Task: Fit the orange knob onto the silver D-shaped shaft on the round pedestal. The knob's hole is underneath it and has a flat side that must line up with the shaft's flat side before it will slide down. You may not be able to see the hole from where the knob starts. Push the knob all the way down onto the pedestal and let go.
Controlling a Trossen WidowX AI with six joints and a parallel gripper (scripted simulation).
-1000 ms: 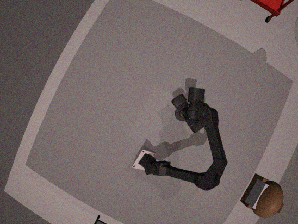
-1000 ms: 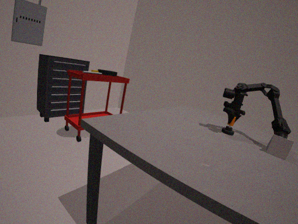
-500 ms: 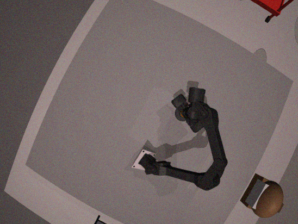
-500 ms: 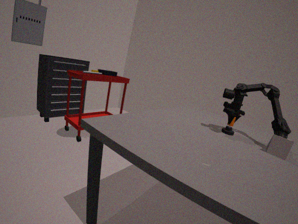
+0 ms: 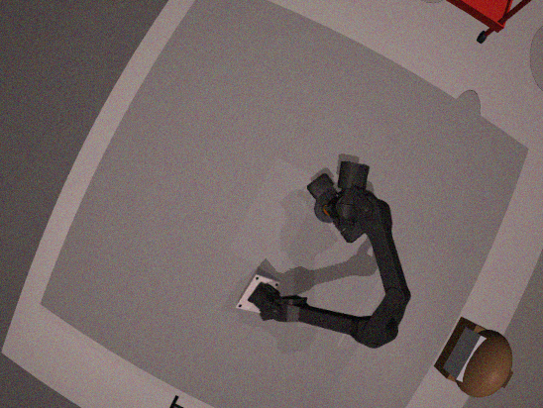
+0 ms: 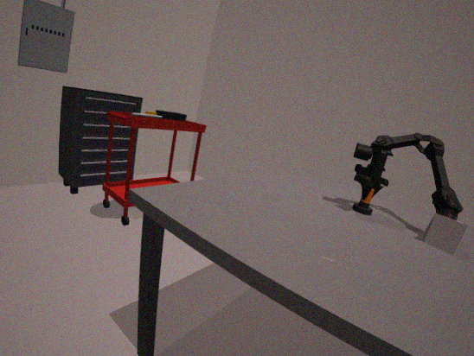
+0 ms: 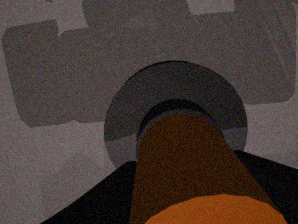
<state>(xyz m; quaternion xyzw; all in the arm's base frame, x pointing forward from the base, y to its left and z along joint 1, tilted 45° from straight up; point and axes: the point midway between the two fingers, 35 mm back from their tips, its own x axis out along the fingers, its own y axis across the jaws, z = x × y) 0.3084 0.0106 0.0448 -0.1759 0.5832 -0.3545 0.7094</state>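
Right now my gripper tip is 30 mm below the orange knob. From my gripper tip the other things lie so: dark round pedestal (20 mm below).
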